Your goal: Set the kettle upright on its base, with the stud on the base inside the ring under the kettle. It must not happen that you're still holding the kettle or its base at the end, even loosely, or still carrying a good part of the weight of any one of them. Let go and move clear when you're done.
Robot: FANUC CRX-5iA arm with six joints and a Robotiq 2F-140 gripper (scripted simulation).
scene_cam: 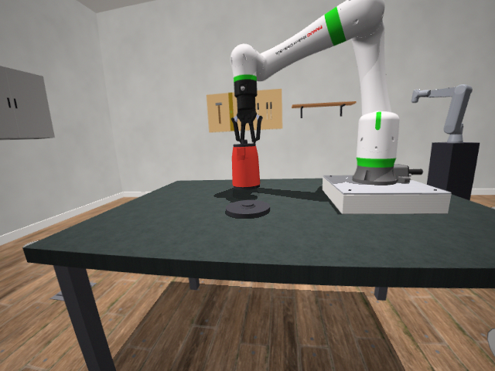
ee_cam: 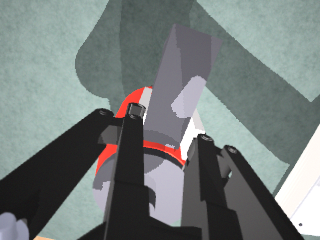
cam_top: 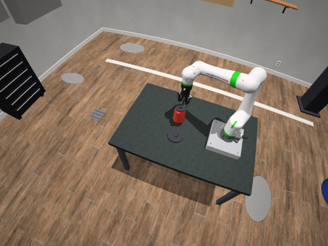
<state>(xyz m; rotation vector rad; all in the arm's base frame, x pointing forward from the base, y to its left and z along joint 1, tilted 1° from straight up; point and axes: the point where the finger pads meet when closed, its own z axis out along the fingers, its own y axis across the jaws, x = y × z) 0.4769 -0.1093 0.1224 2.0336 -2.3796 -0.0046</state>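
The red kettle is 50 mm below my hand and 30 mm to the left of it. Round my hand: round dark base 220 mm to the left, 180 mm below, 10 mm behind.
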